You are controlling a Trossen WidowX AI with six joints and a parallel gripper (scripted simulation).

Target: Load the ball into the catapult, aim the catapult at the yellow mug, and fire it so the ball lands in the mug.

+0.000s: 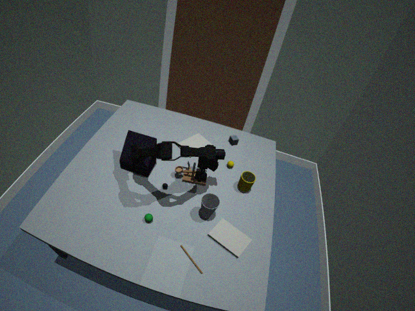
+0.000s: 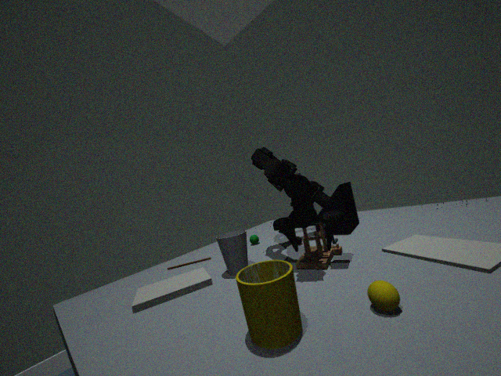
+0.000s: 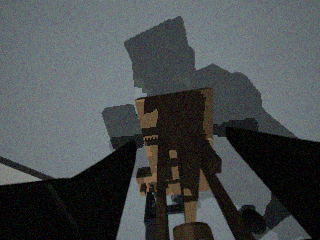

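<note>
My gripper tip is 18 cm past the dark ball, 12 cm to the left of it and 2 cm above it. Round my gripper tip: grey cup (8 cm ahead, 22 cm to the right); yellow ball (17 cm ahead, 17 cm to the left, 1 cm below); wooden catapult (7 cm behind, 1 cm to the left, 2 cm above).
</note>
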